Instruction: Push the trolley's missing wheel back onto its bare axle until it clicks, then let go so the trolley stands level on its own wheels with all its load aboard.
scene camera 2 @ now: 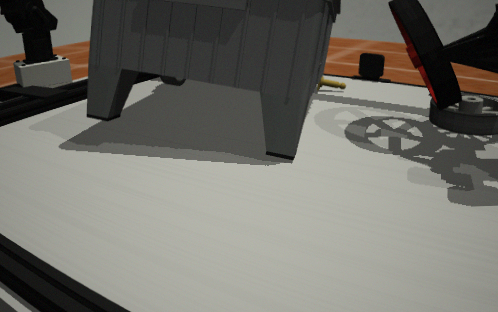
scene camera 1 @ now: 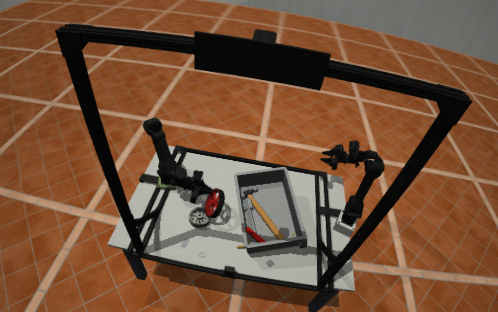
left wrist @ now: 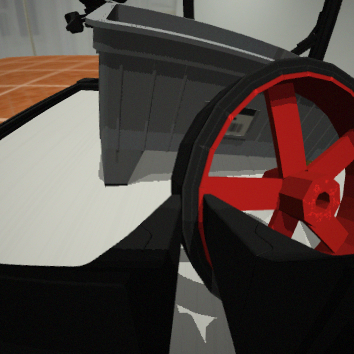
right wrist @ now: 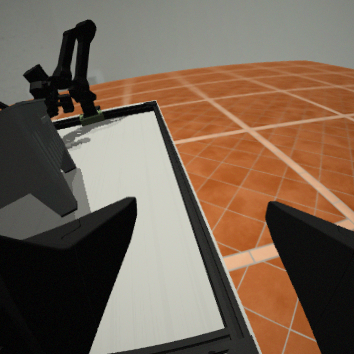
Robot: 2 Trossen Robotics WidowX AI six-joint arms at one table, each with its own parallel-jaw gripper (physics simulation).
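Seen in the pictures: left gripper, fingertip midpoint: (scene camera 2: 440, 53) (scene camera 1: 212, 191) (left wrist: 190, 202); right gripper, fingertip midpoint: (scene camera 1: 321, 155) (left wrist: 75, 26) (right wrist: 201, 207); left arm's base at its link origin: (scene camera 1: 167, 180) (right wrist: 90, 114); right arm's base at its link origin: (scene camera 2: 40, 60) (scene camera 1: 347, 220).
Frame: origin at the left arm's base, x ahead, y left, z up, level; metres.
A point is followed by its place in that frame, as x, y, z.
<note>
The grey trolley (scene camera 1: 239, 210) @(0.375, -0.312, 0.133) (scene camera 2: 215, 45) @(0.488, -0.094, 0.093) (left wrist: 150, 95) @(0.384, -0.149, 0.098) (right wrist: 25, 145) @(0.639, -0.109, 0.139) stands on two legs at its back end. Its brass bare axle (scene camera 1: 241, 246) @(0.385, -0.427, -0.010) (scene camera 2: 334, 84) @(0.383, -0.420, -0.014) sticks out at the near left corner in scene camera 1. A dark wheel (scene camera 2: 173, 81) @(0.679, -0.383, -0.013) shows beneath it. My left gripper (scene camera 1: 210, 192) @(0.254, -0.156, 0.086) (left wrist: 190, 202) @(0.254, -0.156, 0.086) is shut on the rim of the red-spoked wheel (scene camera 1: 214, 202) @(0.260, -0.232, 0.094) (scene camera 2: 425, 55) @(0.272, -0.151, 0.084) (left wrist: 240, 192) @(0.261, -0.186, 0.084), holding it tilted left of the trolley. A hammer (scene camera 1: 265, 216) @(0.514, -0.305, 0.060) and a red-handled tool (scene camera 1: 255, 234) @(0.452, -0.394, 0.042) lie inside the trolley. My right gripper (scene camera 1: 326, 156) @(0.892, 0.026, 0.160) (right wrist: 201, 207) @(0.892, 0.026, 0.160) is open and empty, high beyond the trolley's right side.
A grey spoked wheel (scene camera 1: 199, 218) @(0.184, -0.268, 0.008) (scene camera 2: 471, 117) @(0.197, -0.201, 0.005) lies flat beneath the red wheel; whether they touch is unclear. Small flat pieces (scene camera 1: 270, 263) @(0.517, -0.521, -0.025) (scene camera 1: 202, 255) @(0.194, -0.462, -0.026) lie near the table's front edge. The black frame's posts (scene camera 1: 100, 145) @(-0.093, -0.447, 0.678) (scene camera 1: 400, 180) @(0.721, -0.657, 0.739) stand at both sides.
</note>
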